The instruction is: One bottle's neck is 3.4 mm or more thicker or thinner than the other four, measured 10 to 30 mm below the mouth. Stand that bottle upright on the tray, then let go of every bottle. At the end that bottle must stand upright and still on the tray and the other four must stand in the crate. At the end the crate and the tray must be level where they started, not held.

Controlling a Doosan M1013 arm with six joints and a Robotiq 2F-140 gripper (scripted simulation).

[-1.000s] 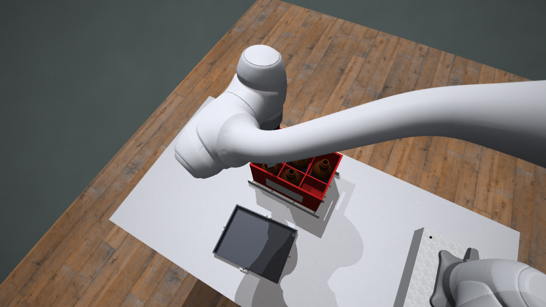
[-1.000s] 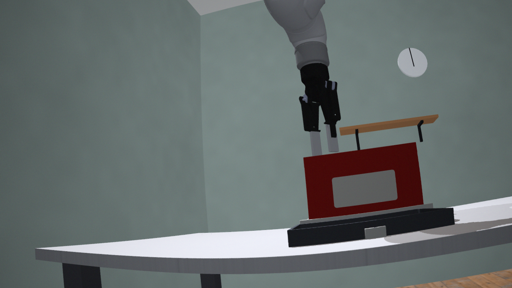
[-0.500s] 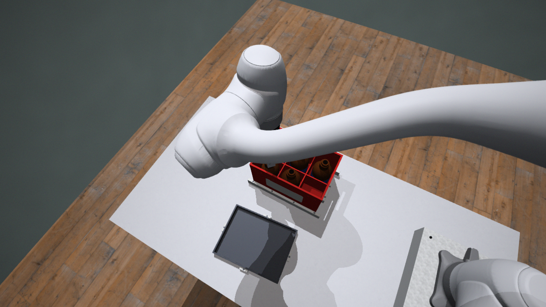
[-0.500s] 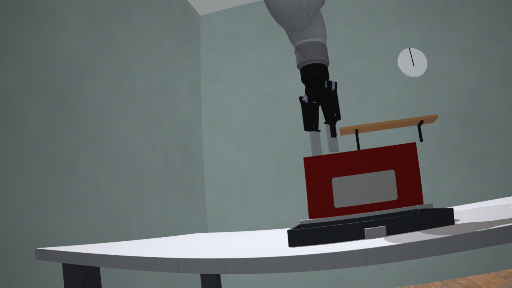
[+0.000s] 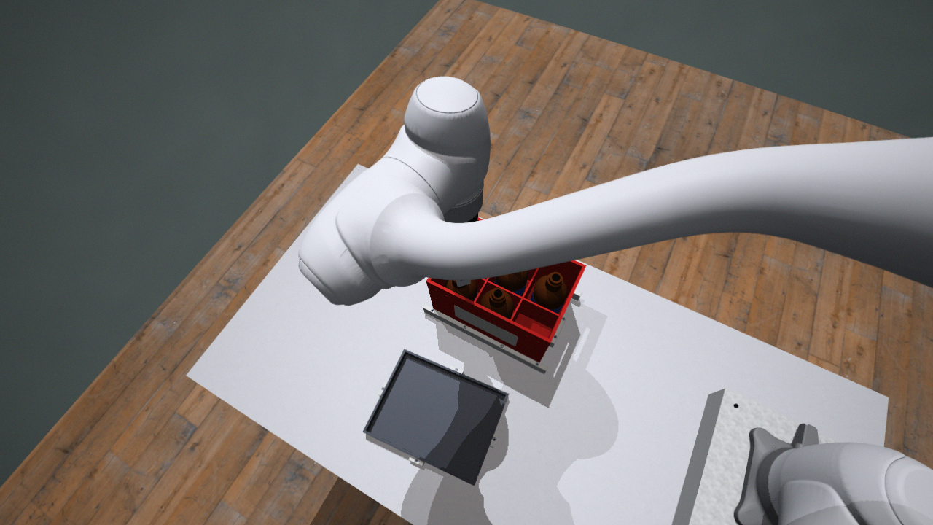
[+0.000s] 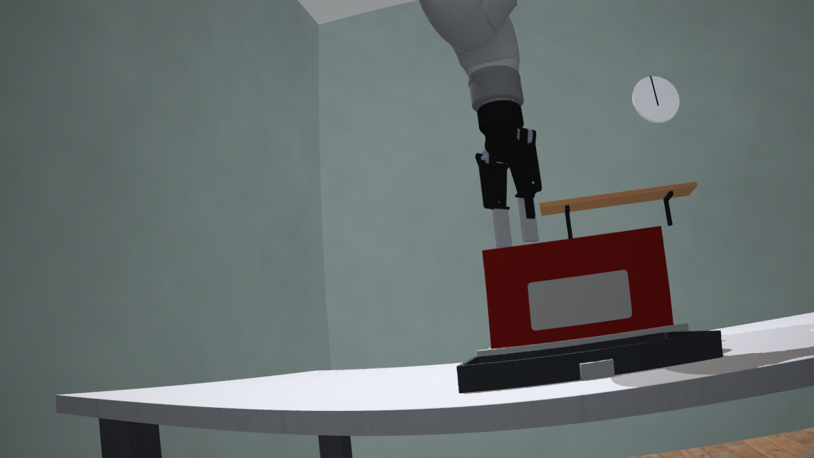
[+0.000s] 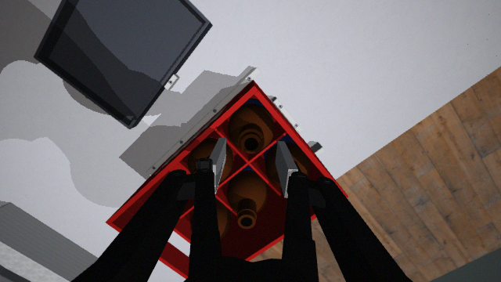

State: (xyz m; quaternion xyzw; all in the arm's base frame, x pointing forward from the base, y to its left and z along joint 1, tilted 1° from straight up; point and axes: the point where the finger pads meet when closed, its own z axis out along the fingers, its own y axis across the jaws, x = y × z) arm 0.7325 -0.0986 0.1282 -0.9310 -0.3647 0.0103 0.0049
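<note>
My hand is 90 mm past the crate, 40 mm to the left of it and 130 mm above it. Also, from my hand: dark tray: 70 mm behind, 250 mm to the left, 200 mm below.
</note>
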